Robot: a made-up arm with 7 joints. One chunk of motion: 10 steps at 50 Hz.
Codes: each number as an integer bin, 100 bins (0 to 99) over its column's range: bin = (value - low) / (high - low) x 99, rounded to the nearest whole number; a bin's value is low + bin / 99 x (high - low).
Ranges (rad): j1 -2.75..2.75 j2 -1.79..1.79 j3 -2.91..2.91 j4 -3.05..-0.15 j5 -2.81..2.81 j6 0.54..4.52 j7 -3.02..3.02
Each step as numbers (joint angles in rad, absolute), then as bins.
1 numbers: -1.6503 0.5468 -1.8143 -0.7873 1.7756 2.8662 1.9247
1 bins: 20 65 19 77 81 58 81
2 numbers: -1.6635 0.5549 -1.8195 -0.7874 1.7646 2.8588 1.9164
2 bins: 20 65 19 77 81 58 81
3 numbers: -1.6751 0.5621 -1.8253 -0.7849 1.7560 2.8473 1.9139
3 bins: 19 65 18 77 80 57 81
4 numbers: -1.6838 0.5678 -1.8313 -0.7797 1.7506 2.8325 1.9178
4 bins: 19 65 18 78 80 57 81
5 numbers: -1.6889 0.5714 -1.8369 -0.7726 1.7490 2.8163 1.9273
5 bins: 19 65 18 78 80 57 81
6 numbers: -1.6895 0.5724 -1.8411 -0.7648 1.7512 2.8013 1.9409
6 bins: 19 65 18 78 80 56 81
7 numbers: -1.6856 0.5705 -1.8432 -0.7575 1.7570 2.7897 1.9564
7 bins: 19 65 18 78 80 56 82
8 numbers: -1.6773 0.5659 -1.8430 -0.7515 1.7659 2.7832 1.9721
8 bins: 19 65 18 78 81 56 82
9 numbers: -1.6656 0.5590 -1.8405 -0.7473 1.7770 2.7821 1.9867
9 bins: 20 65 18 79 81 56 82
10 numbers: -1.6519 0.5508 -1.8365 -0.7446 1.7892 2.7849 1.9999
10 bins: 20 65 18 79 81 56 82
